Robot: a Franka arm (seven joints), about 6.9 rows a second.
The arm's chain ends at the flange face. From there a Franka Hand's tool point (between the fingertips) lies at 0.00 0.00 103.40 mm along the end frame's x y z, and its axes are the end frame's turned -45 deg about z.
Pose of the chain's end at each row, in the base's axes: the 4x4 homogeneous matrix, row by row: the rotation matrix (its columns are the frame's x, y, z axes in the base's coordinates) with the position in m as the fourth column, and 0 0 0 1 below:
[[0.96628, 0.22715, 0.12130, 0.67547], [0.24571, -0.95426, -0.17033, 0.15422], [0.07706, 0.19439, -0.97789, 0.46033], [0, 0, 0, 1]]
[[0.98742, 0.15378, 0.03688, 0.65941], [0.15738, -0.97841, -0.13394, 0.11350], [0.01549, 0.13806, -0.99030, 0.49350], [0, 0, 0, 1]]
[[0.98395, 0.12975, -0.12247, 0.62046], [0.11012, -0.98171, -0.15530, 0.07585], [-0.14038, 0.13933, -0.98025, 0.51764], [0, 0, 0, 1]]
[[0.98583, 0.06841, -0.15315, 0.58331], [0.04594, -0.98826, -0.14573, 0.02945], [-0.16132, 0.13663, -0.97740, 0.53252], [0, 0, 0, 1]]
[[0.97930, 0.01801, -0.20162, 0.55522], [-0.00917, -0.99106, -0.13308, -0.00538], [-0.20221, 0.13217, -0.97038, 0.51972], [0, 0, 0, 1]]
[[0.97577, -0.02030, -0.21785, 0.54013], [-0.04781, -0.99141, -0.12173, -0.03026], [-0.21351, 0.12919, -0.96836, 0.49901], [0, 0, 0, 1]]
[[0.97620, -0.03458, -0.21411, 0.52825], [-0.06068, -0.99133, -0.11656, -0.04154], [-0.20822, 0.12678, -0.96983, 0.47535], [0, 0, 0, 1]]
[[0.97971, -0.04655, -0.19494, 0.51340], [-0.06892, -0.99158, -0.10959, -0.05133], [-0.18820, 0.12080, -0.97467, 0.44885], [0, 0, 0, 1]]
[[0.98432, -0.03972, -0.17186, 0.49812], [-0.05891, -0.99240, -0.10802, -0.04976], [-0.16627, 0.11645, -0.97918, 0.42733], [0, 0, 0, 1]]
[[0.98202, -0.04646, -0.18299, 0.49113], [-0.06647, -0.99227, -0.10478, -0.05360], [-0.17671, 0.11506, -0.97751, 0.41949], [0, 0, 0, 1]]
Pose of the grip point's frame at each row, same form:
[[0.52264, 0.84388, 0.12130, 0.68801], [0.84851, -0.50102, -0.17033, 0.13661], [-0.08296, 0.19194, -0.97789, 0.35922], [0, 0, 0, 1]]
[[0.58947, 0.80695, 0.03688, 0.66322], [0.80312, -0.58056, -0.13394, 0.09965], [-0.08667, 0.10858, -0.99030, 0.39110], [0, 0, 0, 1]]
[[0.60401, 0.78750, -0.12247, 0.60780], [0.77204, -0.61631, -0.15530, 0.05979], [-0.19778, -0.00074, -0.98025, 0.41628], [0, 0, 0, 1]]
[[0.64871, 0.74546, -0.15315, 0.56747], [0.73129, -0.66632, -0.14573, 0.01438], [-0.21068, -0.01746, -0.97740, 0.43146], [0, 0, 0, 1]]
[[0.67973, 0.70520, -0.20162, 0.53437], [0.69430, -0.70727, -0.13308, -0.01914], [-0.23644, -0.04953, -0.97038, 0.41938], [0, 0, 0, 1]]
[[0.70433, 0.67562, -0.21785, 0.51760], [0.66723, -0.73484, -0.12173, -0.04285], [-0.24233, -0.05962, -0.96836, 0.39888], [0, 0, 0, 1]]
[[0.71473, 0.66583, -0.21411, 0.50611], [0.65807, -0.74388, -0.11656, -0.05359], [-0.23688, -0.05759, -0.96983, 0.37507], [0, 0, 0, 1]]
[[0.72568, 0.65984, -0.19494, 0.49324], [0.65242, -0.74989, -0.10959, -0.06266], [-0.21850, -0.04766, -0.97467, 0.34807], [0, 0, 0, 1]]
[[0.72411, 0.66793, -0.17186, 0.48035], [0.66008, -0.74339, -0.10802, -0.06093], [-0.19991, -0.03523, -0.97918, 0.32608], [0, 0, 0, 1]]
[[0.72725, 0.66154, -0.18299, 0.47221], [0.65464, -0.74864, -0.10478, -0.06443], [-0.20631, -0.04359, -0.97751, 0.31842], [0, 0, 0, 1]]

